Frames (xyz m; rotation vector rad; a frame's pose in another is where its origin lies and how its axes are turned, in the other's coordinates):
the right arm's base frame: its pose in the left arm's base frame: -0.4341 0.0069 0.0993 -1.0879 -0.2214 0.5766
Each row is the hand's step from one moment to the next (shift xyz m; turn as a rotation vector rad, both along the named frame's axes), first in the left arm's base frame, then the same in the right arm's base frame.
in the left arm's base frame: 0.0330 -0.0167 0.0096 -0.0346 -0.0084 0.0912
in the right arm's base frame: 0.0174 -0.0250 -0.0230 -0.0431 -0.0717 0.0508
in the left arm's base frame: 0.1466 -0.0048 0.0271 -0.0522 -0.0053 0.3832
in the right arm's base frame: 0.1166 -0.0742 -0.0561 -0.0873 -0.3222 0.1953
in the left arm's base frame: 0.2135 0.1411 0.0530 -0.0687 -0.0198 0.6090
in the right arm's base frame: 0.2488 -0.0702 0.0384 -0.1330 -0.5206 0.2953
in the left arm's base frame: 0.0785 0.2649 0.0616 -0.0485 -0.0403 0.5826
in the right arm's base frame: 0.2027 0.0086 0.1974 -0.1245 -0.5110 0.2585
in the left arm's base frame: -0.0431 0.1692 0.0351 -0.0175 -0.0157 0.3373
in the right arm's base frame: 0.0522 0.0402 0.1654 -0.0591 -0.2968 0.1508
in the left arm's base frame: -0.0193 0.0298 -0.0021 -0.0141 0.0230 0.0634
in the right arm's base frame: 0.0003 0.0183 0.0305 -0.0060 -0.0435 0.0531
